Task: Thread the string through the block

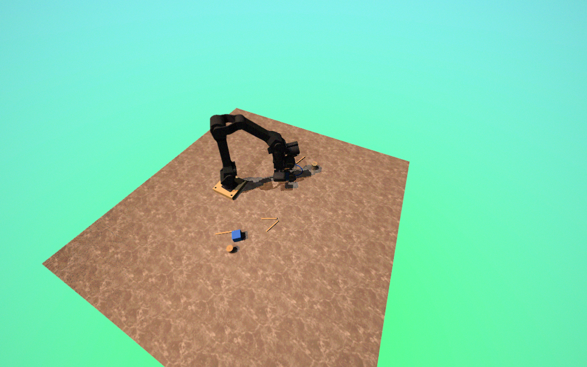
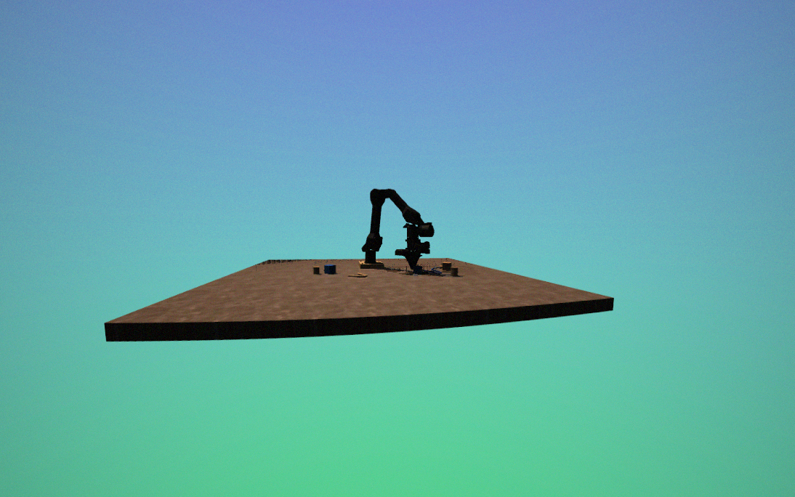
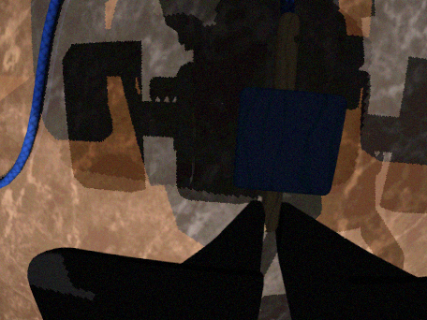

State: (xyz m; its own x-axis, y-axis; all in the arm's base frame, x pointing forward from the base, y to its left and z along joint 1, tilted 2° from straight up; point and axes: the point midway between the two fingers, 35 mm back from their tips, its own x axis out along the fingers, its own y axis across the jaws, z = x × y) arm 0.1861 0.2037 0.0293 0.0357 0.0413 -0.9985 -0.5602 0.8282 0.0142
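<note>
The blue block lies 30 mm ahead of my gripper tip and 20 mm to the left of it. Also, from my gripper tip: round wooden button 110 mm behind, 180 mm to the left; small wooden cylinder 130 mm ahead, 160 mm to the left, 10 mm above.
</note>
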